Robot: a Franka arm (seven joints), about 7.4 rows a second.
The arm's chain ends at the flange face. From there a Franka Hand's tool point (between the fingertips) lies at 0.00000 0.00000 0.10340 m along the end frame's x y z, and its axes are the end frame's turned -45 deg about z.
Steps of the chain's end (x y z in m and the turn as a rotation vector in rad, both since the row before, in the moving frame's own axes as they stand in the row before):
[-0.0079 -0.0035 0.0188 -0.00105 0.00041 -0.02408]
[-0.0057 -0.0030 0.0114 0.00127 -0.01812 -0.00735]
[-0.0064 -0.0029 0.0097 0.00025 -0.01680 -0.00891]
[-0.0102 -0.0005 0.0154 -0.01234 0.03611 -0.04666]
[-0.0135 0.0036 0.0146 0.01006 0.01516 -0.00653]
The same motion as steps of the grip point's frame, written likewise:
[-0.0032 -0.0080 0.0188 -0.00103 -0.00045 -0.02408]
[-0.0031 -0.0076 0.0114 0.01371 -0.01191 -0.00735]
[-0.0037 -0.0078 0.0097 0.01206 -0.01170 -0.00891]
[-0.0050 -0.0041 0.0153 -0.03426 0.01681 -0.04666]
[-0.0102 -0.0066 0.0146 -0.00361 0.01783 -0.00653]

